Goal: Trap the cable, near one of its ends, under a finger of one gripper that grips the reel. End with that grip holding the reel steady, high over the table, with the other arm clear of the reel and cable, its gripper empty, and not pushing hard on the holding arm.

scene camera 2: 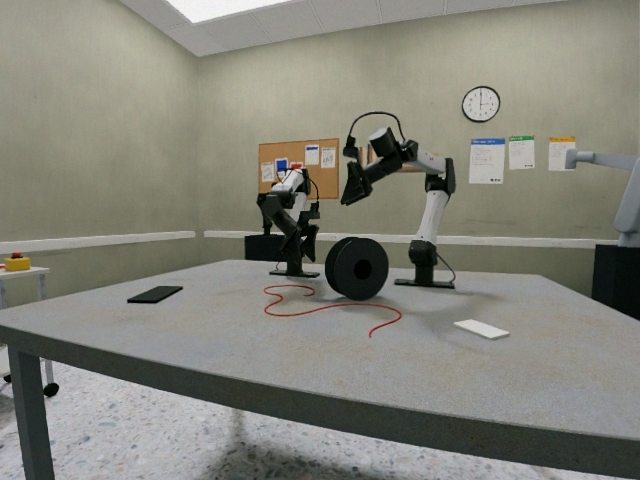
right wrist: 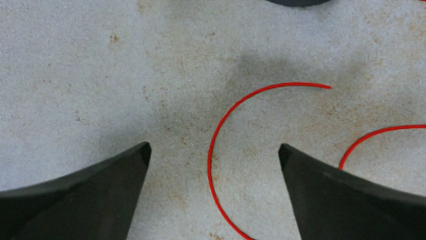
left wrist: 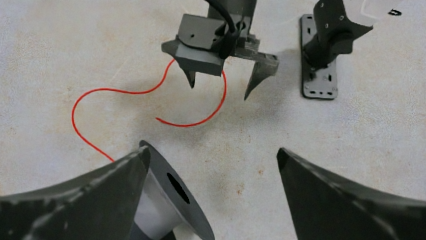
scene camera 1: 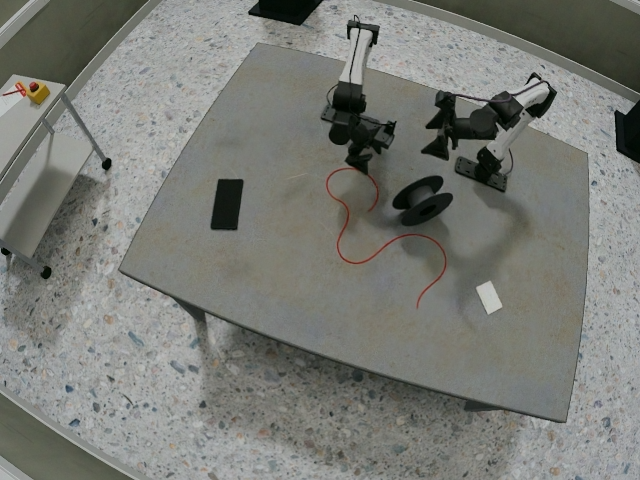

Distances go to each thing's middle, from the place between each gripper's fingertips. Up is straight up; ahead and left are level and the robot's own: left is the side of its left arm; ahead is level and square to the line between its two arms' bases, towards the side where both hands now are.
Labels:
Now: right hand (scene camera 2: pixel 308 263) 18 cm to the right of the black reel (scene camera 2: pixel 355 267) and 6 cm short of it.
Right now the black reel is 190 mm below my left hand (scene camera 1: pixel 423 139), 70 mm ahead of it and 60 mm to the left of it.

